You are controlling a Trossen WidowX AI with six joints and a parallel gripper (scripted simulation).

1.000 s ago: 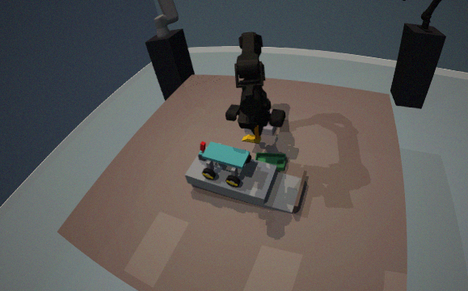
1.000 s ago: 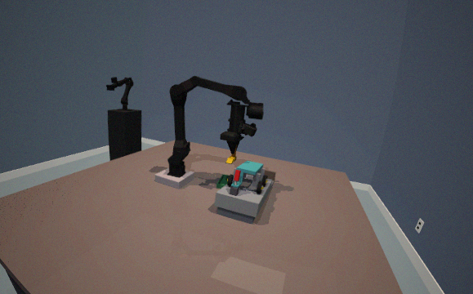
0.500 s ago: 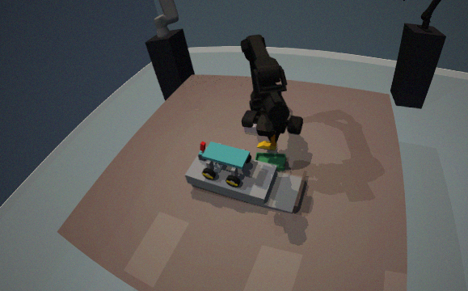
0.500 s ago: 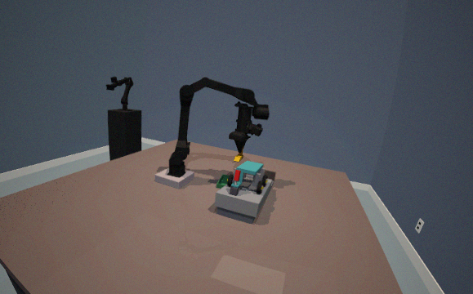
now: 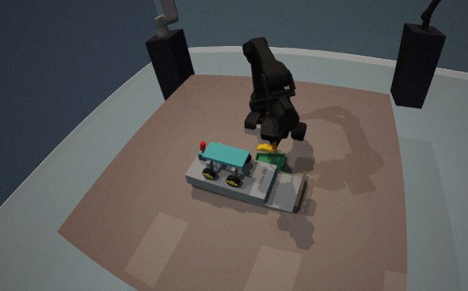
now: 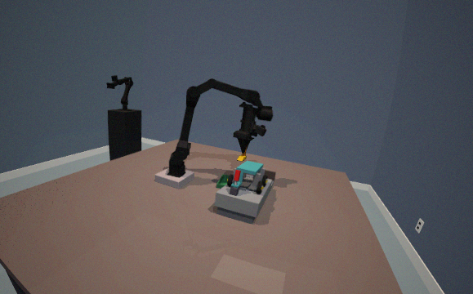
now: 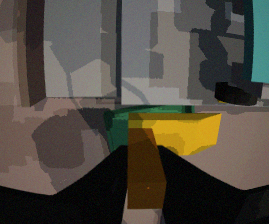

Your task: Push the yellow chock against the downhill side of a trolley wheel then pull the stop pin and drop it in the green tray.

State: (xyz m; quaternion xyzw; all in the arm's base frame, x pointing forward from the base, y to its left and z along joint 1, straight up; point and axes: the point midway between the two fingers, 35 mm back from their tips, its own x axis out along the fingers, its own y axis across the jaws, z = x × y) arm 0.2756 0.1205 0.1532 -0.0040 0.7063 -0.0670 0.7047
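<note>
My gripper tip is now 30 mm short of the red-headed stop pin, 250 mm to the left of it and 30 mm above it. Also, from my gripper tip: green tray (50 mm behind, 30 mm to the right, 160 mm below); then yellow chock (20 mm to the right, 10 mm below); then teal trolley (60 mm ahead, 160 mm to the right, 50 mm below).
</note>
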